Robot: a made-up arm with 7 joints. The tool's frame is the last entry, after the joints.
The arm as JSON. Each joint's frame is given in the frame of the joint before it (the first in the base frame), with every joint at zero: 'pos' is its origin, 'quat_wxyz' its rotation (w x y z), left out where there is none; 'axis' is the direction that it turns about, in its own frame. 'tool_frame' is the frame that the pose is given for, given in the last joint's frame.
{
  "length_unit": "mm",
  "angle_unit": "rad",
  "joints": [
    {
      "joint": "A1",
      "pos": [
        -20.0,
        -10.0,
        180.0
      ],
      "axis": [
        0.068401,
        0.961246,
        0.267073
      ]
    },
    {
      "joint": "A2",
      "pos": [
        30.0,
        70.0,
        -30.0
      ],
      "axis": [
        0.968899,
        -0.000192,
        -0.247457
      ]
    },
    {
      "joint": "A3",
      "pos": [
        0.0,
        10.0,
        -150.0
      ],
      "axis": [
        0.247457,
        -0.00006,
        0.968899
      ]
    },
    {
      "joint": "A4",
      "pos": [
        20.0,
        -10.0,
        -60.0
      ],
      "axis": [
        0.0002,
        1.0,
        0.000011
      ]
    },
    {
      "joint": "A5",
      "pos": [
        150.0,
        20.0,
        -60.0
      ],
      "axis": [
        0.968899,
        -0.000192,
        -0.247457
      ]
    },
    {
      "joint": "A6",
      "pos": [
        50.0,
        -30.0,
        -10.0
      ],
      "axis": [
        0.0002,
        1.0,
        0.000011
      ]
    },
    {
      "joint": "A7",
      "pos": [
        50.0,
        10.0,
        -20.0
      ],
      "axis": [
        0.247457,
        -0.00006,
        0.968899
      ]
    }
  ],
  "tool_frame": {
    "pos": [
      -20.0,
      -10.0,
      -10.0
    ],
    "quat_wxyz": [
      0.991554,
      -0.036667,
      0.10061,
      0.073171
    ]
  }
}
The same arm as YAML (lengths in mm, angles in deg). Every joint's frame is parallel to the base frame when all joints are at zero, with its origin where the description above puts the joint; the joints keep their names.
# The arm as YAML. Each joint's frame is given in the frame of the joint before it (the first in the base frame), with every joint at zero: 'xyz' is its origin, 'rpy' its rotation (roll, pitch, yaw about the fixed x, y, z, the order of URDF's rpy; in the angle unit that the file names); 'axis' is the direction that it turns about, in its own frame. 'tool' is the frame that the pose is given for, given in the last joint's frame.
units:
  length: mm
  angle: deg
joints:
  - name: A1
    type: revolute
    origin:
      xyz: [-20.0, -10.0, 180.0]
      rpy: [0.0, 0.0, 0.0]
    axis: [0.068403, 0.961235, 0.26711]
  - name: A2
    type: revolute
    origin:
      xyz: [30.0, 70.0, -30.0]
      rpy: [0.0, 0.0, 0.0]
    axis: [0.968889, -0.0002, -0.247497]
  - name: A3
    type: revolute
    origin:
      xyz: [0.0, 10.0, -150.0]
      rpy: [0.0, 0.0, 0.0]
    axis: [0.247497, -0.0001, 0.968889]
  - name: A4
    type: revolute
    origin:
      xyz: [20.0, -10.0, -60.0]
      rpy: [0.0, 0.0, 0.0]
    axis: [0.0002, 1.0, 0.0]
  - name: A5
    type: revolute
    origin:
      xyz: [150.0, 20.0, -60.0]
      rpy: [0.0, 0.0, 0.0]
    axis: [0.968889, -0.0002, -0.247497]
  - name: A6
    type: revolute
    origin:
      xyz: [50.0, -30.0, -10.0]
      rpy: [0.0, 0.0, 0.0]
    axis: [0.0002, 1.0, 0.0]
  - name: A7
    type: revolute
    origin:
      xyz: [50.0, 10.0, -20.0]
      rpy: [0.0, 0.0, 0.0]
    axis: [0.247497, -0.0001, 0.968889]
tool:
  origin:
    xyz: [-20.0, -10.0, -10.0]
    rpy: [-3.4, 11.82, 8.09]

